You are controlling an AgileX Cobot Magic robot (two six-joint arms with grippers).
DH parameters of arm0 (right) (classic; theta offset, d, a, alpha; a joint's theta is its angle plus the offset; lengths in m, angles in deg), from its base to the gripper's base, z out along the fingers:
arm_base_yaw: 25.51 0.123 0 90
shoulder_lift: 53.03 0 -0.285 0
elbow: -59.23 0 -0.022 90
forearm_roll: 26.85 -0.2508 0 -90
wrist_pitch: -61.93 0 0.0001 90
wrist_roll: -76.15 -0.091 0 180
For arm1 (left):
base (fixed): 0 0 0 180
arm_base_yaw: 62.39 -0.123 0 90
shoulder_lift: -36.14 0 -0.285 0
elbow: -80 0 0.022 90
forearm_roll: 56.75 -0.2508 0 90
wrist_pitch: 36.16 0 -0.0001 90
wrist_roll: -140.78 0.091 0 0
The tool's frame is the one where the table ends.
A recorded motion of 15 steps. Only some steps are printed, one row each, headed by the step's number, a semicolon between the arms.
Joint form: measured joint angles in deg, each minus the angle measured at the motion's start. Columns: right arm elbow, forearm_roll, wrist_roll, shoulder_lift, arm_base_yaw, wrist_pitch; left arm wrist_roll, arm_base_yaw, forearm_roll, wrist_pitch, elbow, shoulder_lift.
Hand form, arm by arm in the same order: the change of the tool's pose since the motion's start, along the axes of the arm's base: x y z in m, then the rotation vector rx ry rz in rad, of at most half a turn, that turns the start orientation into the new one. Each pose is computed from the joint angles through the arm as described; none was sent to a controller.
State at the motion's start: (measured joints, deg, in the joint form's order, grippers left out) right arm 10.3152 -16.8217 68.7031 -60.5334 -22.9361 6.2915; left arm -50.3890 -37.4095 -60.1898 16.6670 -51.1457 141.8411
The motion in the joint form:
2: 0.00 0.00 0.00 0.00 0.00 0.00; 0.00 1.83 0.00 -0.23 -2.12 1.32
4: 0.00 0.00 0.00 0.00 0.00 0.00; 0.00 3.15 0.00 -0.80 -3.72 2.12
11: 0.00 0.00 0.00 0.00 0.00 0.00; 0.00 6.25 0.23 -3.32 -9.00 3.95
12: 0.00 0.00 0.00 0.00 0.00 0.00; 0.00 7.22 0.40 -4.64 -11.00 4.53
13: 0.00 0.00 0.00 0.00 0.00 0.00; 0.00 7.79 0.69 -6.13 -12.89 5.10
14: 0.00 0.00 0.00 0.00 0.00 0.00; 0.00 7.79 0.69 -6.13 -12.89 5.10
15: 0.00 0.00 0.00 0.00 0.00 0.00; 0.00 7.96 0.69 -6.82 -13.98 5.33
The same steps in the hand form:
2: 0.0000 0.0000 0.0000 0.0000 0.0000 0.0000; 0.0043 -0.0127 0.0008 -0.0042 -0.0091 -0.0318
4: 0.0000 0.0000 0.0000 0.0000 0.0000 0.0000; 0.0070 -0.0220 0.0018 -0.0056 -0.0128 -0.0546
11: 0.0000 0.0000 0.0000 0.0000 0.0000 0.0000; 0.0171 -0.0473 0.0088 -0.0133 -0.0272 -0.1040
12: 0.0000 0.0000 0.0000 0.0000 0.0000 0.0000; 0.0209 -0.0559 0.0117 -0.0148 -0.0285 -0.1177
13: 0.0000 0.0000 0.0000 0.0000 0.0000 0.0000; 0.0253 -0.0623 0.0140 -0.0148 -0.0251 -0.1226
14: 0.0000 0.0000 0.0000 0.0000 0.0000 0.0000; 0.0253 -0.0623 0.0140 -0.0148 -0.0251 -0.1226
15: 0.0000 0.0000 0.0000 0.0000 0.0000 0.0000; 0.0282 -0.0653 0.0162 -0.0159 -0.0279 -0.1253

